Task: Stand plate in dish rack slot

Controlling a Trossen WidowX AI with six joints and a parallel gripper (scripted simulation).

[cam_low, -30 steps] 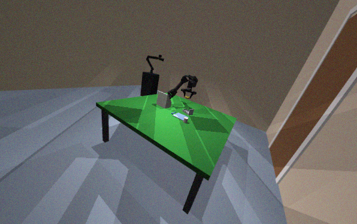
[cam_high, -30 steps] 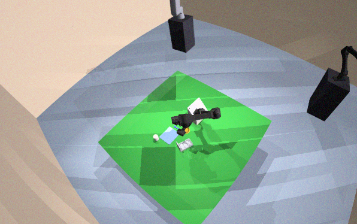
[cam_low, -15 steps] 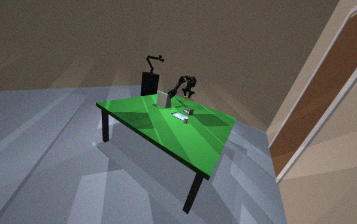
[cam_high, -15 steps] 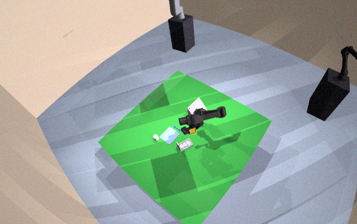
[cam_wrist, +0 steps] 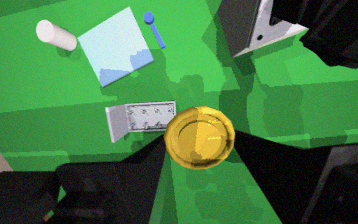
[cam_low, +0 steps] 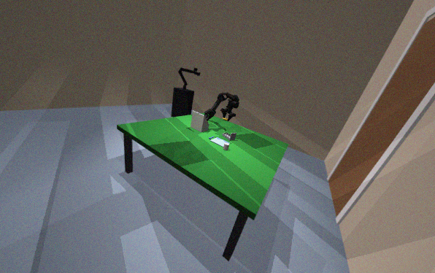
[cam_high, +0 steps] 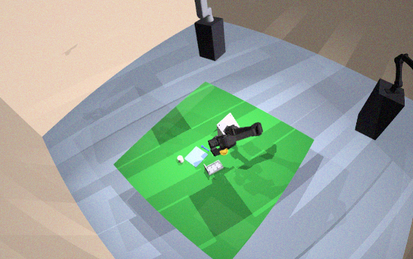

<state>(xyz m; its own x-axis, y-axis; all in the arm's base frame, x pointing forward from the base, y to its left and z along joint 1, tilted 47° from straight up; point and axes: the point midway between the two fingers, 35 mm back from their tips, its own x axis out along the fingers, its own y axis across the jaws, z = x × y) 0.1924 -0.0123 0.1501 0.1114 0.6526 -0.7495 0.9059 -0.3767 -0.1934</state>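
The grey dish rack lies 14 cm below my gripper tip, 9 cm ahead of it and 3 cm to the right of it. The rest, counted from my gripper tip: blue spoon (21 cm to the right, 16 cm below, 2 cm behind); pale blue square mat (22 cm to the right, 16 cm below, 9 cm ahead); yellow plate (1 cm above).
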